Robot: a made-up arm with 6 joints.
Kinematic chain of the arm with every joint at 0, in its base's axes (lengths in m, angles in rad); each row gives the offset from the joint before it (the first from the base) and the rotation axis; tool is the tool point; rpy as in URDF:
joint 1: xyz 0 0 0.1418 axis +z
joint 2: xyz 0 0 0 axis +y
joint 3: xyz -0.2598 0 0.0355 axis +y
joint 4: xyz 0.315 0 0.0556 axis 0.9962 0 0.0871
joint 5: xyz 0 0 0 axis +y
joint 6: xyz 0.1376 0 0.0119 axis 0.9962 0 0.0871
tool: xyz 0 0 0 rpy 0 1.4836 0
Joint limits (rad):
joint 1: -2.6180..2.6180
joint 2: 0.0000..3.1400
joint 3: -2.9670..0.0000
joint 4: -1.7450..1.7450
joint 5: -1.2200..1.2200
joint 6: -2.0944..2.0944
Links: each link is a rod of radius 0.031 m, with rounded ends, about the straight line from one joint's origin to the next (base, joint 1, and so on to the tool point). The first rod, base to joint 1, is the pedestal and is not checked.
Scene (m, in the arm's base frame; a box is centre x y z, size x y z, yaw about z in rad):
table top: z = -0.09
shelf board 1: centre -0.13 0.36 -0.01 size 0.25 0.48 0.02 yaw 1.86
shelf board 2: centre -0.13 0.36 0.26 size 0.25 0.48 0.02 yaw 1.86
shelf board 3: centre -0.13 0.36 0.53 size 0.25 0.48 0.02 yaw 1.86
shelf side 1: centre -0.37 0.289 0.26 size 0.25 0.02 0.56 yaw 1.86
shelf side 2: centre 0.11 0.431 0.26 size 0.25 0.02 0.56 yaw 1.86
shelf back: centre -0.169 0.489 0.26 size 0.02 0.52 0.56 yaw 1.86
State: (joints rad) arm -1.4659 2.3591 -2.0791 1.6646 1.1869 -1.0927
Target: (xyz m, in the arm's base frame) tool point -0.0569 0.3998 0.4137
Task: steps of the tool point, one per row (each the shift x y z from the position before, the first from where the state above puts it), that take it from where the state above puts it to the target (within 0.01 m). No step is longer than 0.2 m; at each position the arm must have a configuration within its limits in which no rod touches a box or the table.
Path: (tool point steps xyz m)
1: 0.1387 0.1195 0.0643
2: 0.0793 0.1544 0.0525
3: 0.0142 0.1611 0.0389
4: -0.0437 0.1412 0.0245
5: -0.0841 0.1019 0.0102
6: -0.1019 0.0542 -0.0036
7: -0.0974 0.0094 -0.0156
8: -0.0766 -0.0235 -0.0256
9: -0.0056 0.0542 0.0192
10: -0.0121 0.0610 0.0085
11: -0.0218 0.0652 -0.0056
12: -0.0335 0.0650 -0.0221

